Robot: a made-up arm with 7 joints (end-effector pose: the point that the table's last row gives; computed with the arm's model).
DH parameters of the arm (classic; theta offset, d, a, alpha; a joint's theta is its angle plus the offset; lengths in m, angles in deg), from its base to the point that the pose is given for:
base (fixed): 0 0.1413 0 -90
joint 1: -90 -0.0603 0.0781 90
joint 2: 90 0.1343 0.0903 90
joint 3: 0 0.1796 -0.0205 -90
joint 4: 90 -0.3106 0.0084 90
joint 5: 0 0.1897 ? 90
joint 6: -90 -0.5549 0.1 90
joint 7: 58.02 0 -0.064 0
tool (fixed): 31.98 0.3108 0 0
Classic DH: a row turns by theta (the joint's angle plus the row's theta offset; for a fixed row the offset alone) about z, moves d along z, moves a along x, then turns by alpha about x.
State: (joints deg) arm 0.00 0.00 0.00 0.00 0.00 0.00 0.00
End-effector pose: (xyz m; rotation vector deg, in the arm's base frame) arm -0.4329 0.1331 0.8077 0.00 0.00 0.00
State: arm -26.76 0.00 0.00 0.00 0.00 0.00 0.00
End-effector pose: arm -0.6866 0.1331 0.5414 0.00 -26.76 0.00
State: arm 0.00 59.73 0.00 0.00 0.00 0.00 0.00
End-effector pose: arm -0.4329 0.5453 0.3489 -59.73 0.00 0.00
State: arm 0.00 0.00 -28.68 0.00 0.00 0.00 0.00
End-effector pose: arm -0.3468 0.2637 0.8077 0.00 0.00 -28.68
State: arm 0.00 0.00 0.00 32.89 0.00 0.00 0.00
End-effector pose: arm -0.4329 0.3352 0.6751 -32.89 0.00 0.00
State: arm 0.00 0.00 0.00 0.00 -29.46 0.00 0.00
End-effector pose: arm -0.5593 0.1331 0.4542 0.00 -29.46 0.00
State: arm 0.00 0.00 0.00 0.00 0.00 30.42 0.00
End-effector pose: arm -0.4329 -0.0152 0.7314 30.42 0.00 0.00
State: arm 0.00 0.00 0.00 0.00 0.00 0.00 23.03
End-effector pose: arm -0.4418 0.1092 0.8077 0.00 0.00 23.03
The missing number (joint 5, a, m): -0.1063
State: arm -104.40 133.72 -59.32 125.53 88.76 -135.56 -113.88
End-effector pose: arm -0.4472 -0.3709 0.1119 -15.76 165.38 -66.06
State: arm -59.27 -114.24 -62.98 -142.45 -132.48 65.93 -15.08
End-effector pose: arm 0.5728 -0.4790 0.3870 -23.31 -5.25 141.38
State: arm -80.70 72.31 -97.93 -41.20 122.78 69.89 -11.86
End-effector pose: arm -0.8833 0.1398 -0.3411 123.08 -37.12 13.02
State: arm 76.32 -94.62 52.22 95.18 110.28 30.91 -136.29
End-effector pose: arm 0.9656 -0.3264 0.2786 129.43 -71.61 74.94
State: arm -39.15 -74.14 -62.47 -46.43 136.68 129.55 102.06
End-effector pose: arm 0.0580 -0.7942 -0.2480 -141.75 -33.89 54.99
